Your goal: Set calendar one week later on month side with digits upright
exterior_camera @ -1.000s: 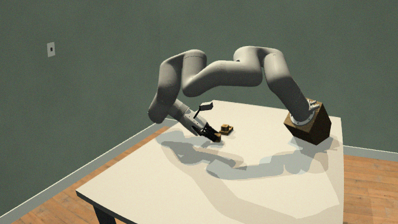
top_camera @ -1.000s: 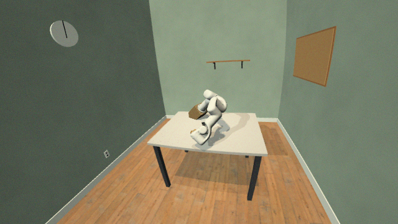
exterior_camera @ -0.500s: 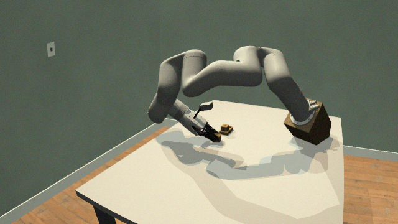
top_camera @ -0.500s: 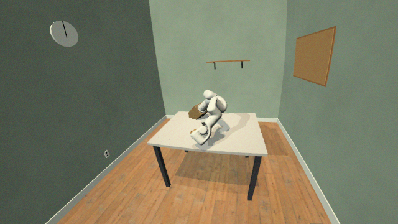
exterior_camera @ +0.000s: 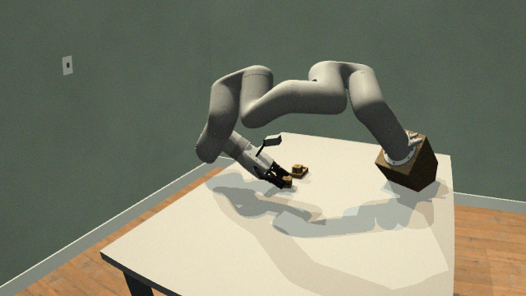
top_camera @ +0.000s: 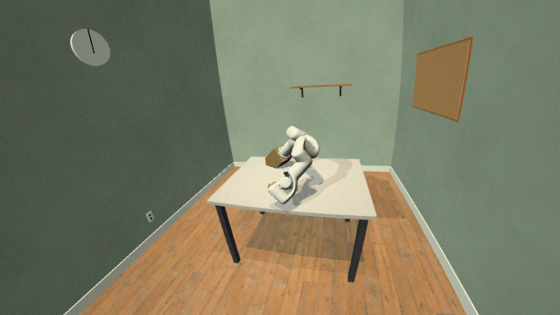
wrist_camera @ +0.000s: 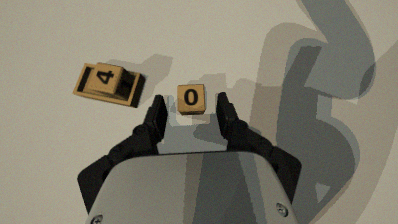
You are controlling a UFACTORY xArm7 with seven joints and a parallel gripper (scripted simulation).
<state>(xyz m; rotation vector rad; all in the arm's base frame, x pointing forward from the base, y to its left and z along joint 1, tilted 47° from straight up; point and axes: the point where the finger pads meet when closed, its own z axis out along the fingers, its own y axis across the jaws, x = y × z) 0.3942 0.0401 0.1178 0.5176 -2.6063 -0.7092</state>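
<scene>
Now: hand 2 cm past the digit cube and 1 cm above it. The rest, counted from my hand: wooden calendar tray (1 cm behind, 11 cm to the right, 2 cm below).
</scene>
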